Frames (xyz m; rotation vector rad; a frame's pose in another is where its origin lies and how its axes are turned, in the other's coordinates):
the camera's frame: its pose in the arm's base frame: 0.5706 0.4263 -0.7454 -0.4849 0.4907 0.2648
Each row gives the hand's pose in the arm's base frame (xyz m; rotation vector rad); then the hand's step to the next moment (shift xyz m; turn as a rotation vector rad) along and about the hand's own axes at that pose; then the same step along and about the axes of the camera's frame.
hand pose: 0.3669 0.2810 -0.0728 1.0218 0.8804 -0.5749
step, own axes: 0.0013 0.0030 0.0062 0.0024 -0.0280 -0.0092
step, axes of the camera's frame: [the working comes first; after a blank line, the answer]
step, axes of the arm's base frame: 0.0052 -0.0043 0.0019 -0.0234 -0.0037 -0.0178

0.0029 -0.0063 0.0012 -0.0113 0.0119 -0.0246
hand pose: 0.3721 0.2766 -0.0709 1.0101 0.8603 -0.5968
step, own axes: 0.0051 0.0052 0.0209 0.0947 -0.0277 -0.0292
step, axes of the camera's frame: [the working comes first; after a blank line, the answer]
step, axes of the arm's base frame: 0.0138 -0.0169 0.0037 0.0202 0.0104 -0.1004

0.0077 -0.0208 -0.0003 0.0696 0.0399 -0.0645
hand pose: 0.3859 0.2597 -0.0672 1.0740 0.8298 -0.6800
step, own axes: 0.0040 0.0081 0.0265 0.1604 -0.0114 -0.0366
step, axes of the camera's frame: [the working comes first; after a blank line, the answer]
step, axes of the arm's base frame: 0.0152 -0.0225 0.0069 0.0662 0.0175 -0.1500

0.0066 -0.0272 -0.0001 0.1349 0.0484 -0.0815
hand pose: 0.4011 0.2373 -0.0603 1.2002 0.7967 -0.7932
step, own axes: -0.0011 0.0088 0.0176 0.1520 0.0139 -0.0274
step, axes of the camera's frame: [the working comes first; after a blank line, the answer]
step, axes of the arm's base frame: 0.0089 -0.0155 0.0082 0.0848 0.0139 -0.1291

0.0014 -0.0196 0.0020 0.1396 0.0308 -0.0600
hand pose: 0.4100 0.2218 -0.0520 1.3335 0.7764 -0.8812
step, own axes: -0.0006 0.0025 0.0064 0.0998 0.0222 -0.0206
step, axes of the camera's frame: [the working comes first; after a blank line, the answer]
step, axes of the arm's base frame: 0.0018 -0.0063 0.0023 0.0673 0.0120 -0.0788

-0.0004 -0.0068 -0.0007 0.0989 0.0164 -0.0289
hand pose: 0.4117 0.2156 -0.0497 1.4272 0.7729 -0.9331
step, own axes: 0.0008 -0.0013 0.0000 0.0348 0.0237 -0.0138
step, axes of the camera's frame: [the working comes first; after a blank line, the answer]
step, axes of the arm's base frame: -0.0008 0.0000 -0.0013 0.0382 0.0096 -0.0203

0.0000 0.0008 -0.0013 0.0441 0.0023 0.0039
